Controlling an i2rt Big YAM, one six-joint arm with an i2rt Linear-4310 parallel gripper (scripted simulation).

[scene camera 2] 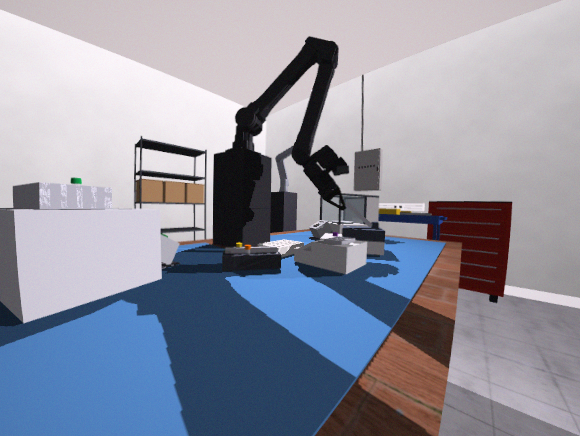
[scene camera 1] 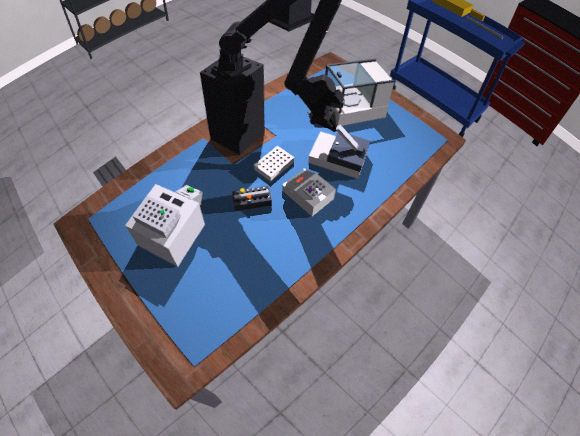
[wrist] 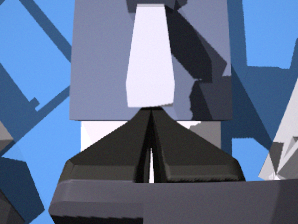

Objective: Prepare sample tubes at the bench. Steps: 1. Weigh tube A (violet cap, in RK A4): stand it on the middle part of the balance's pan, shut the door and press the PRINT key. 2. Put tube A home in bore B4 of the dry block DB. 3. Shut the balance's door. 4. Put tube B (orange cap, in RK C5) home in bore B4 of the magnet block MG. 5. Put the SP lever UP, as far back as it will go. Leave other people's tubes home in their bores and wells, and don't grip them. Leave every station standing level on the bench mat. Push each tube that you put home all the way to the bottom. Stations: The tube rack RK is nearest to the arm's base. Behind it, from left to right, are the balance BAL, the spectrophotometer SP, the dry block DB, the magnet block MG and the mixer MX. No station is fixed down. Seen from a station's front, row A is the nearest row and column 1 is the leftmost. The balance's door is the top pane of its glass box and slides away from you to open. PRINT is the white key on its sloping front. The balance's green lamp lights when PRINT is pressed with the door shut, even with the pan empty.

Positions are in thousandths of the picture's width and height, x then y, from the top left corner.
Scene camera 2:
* magnet block MG: 404,593
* spectrophotometer SP: 646,542
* dry block: 594,586
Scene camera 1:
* magnet block MG: 451,455
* tube rack RK: 477,370
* spectrophotometer SP: 591,364
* balance BAL: 634,203
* dry block: 511,432
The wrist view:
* my gripper: 508,498
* spectrophotometer SP: 341,199
